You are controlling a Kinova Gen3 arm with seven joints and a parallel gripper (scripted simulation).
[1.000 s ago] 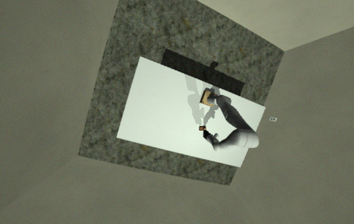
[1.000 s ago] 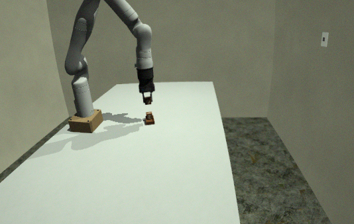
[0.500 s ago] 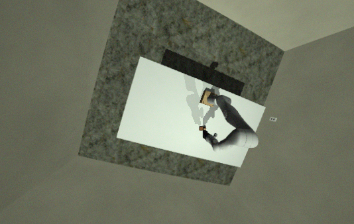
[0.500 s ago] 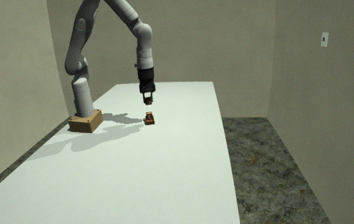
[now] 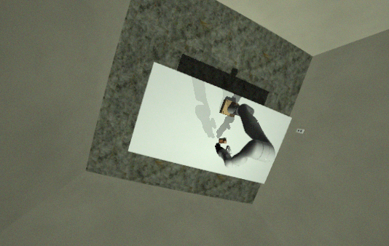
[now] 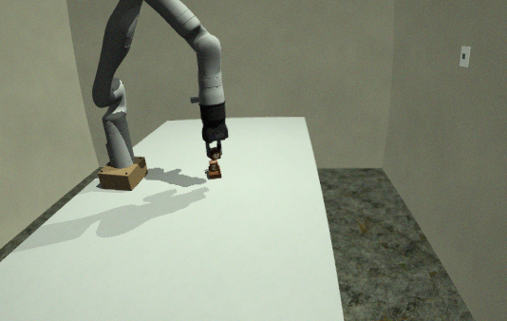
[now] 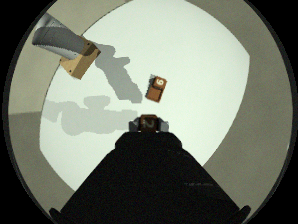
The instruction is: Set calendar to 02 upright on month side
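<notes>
The brown tray lies 120 mm below my hand, 90 mm to the left of it and 30 mm behind it. From my hand the other things lie so: brown calendar cube (10 mm below).
</notes>
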